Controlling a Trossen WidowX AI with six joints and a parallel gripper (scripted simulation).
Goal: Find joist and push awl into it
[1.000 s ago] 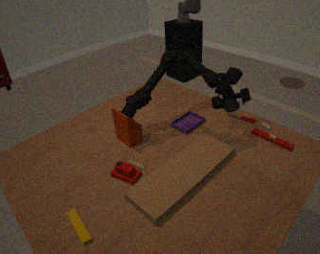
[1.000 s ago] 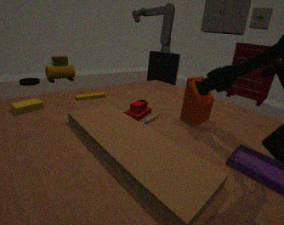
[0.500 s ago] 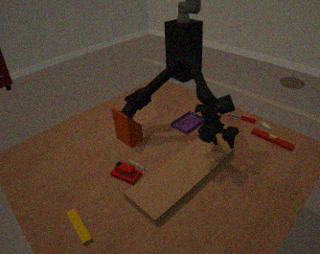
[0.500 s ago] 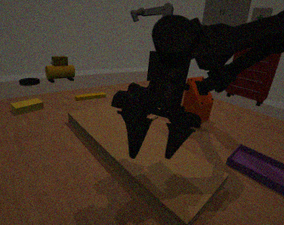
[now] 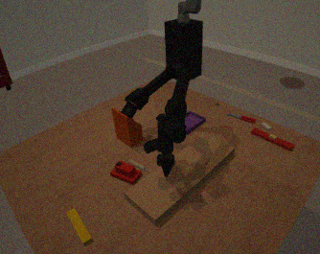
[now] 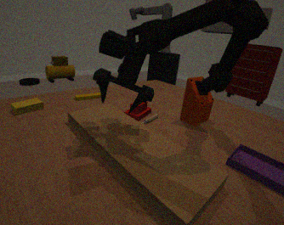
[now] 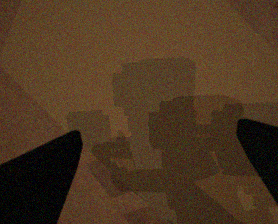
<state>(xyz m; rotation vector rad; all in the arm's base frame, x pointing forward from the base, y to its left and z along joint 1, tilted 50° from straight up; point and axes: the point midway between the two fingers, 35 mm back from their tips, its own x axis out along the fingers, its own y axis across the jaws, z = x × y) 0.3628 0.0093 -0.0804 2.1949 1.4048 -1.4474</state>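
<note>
The stud finder lies 18 cm behind my gripper tip, 10 cm to the right of it and 5 cm below it. Round my gripper tip: awl 16 cm behind, 2 cm to the right, 9 cm below; yellow bar 6 cm behind, 38 cm to the right, 9 cm below; purple tray 26 cm behind, 38 cm to the left, 8 cm below.
</note>
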